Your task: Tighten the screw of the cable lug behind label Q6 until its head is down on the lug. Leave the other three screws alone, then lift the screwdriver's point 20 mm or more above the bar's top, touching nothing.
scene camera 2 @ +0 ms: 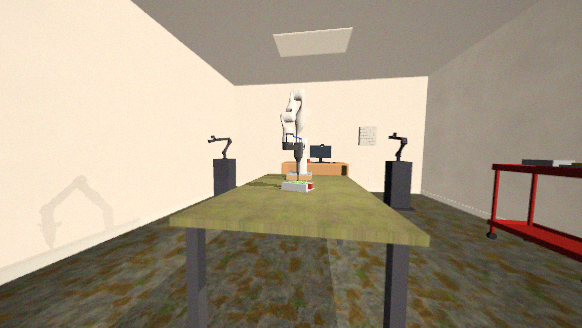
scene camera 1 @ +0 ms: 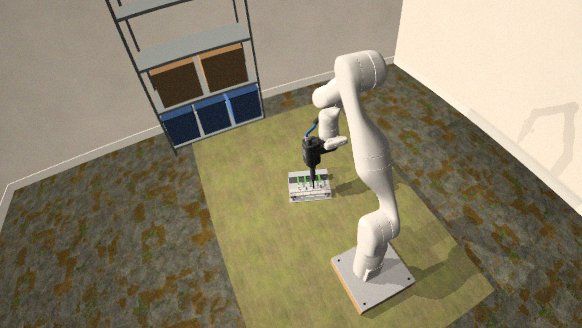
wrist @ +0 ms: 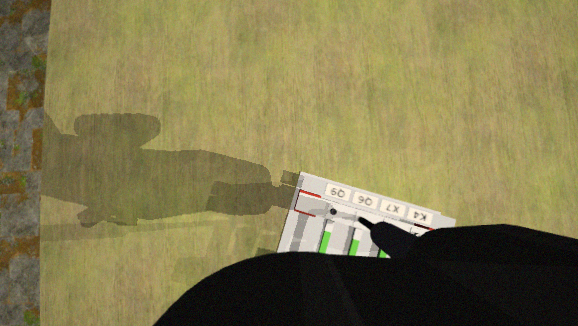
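Where they show: hand at its tool point: (scene camera 2: pixel 297 181) (scene camera 1: pixel 313 188) (wrist: pixel 360 219); arm's base at its link origin: (scene camera 2: pixel 301 173) (scene camera 1: pixel 365 268).
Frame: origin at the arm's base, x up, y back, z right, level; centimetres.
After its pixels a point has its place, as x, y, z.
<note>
My black screwdriver (scene camera 1: pixel 313 186) {0.6, -41.7, -1.0} (scene camera 2: pixel 298 178) {1.2, -42.3, -0.6} (wrist: pixel 361 220) {0.5, -41.9, -0.6} points straight down, with its point at the cable lug behind label Q6 (wrist: pixel 364 199) {-1.2, -39.8, -1.5}. The Q6 screw is hidden under the point; I cannot tell how high its head stands or whether the point touches it. The dark screw (wrist: pixel 333 211) {-0.6, -40.9, 2.2} behind label Q9 (wrist: pixel 337 191) {-1.2, -38.8, 1.5} shows beside it. The screw behind label X7 (wrist: pixel 392 207) {-1.2, -40.9, -4.6} is hidden by the screwdriver; the one behind label K4 (wrist: pixel 420 216) {-1.2, -42.0, -7.7} is partly hidden. The grey-white terminal unit (scene camera 1: pixel 310 195) {-5.0, -41.6, -2.6} (scene camera 2: pixel 293 187) {-3.2, -52.2, 0.8} stands on the table. The screwdriver has no fingers.
Green cables (wrist: pixel 325 242) {-0.5, -44.2, 3.2} run back from the lugs. Red edging (wrist: pixel 310 193) {-1.6, -38.9, 4.5} marks the bar's end. The arm's base plate (scene camera 1: pixel 345 261) {-0.3, -5.8, -5.2} is bolted to the table (scene camera 1: pixel 260 250) {-5.4, -26.0, -32.1} (scene camera 2: pixel 300 215) {-5.4, -94.0, -7.6}. A shelf rack (scene camera 1: pixel 207 95) stands beyond the table, and a red cart (scene camera 2: pixel 533 200) stands to the right.
</note>
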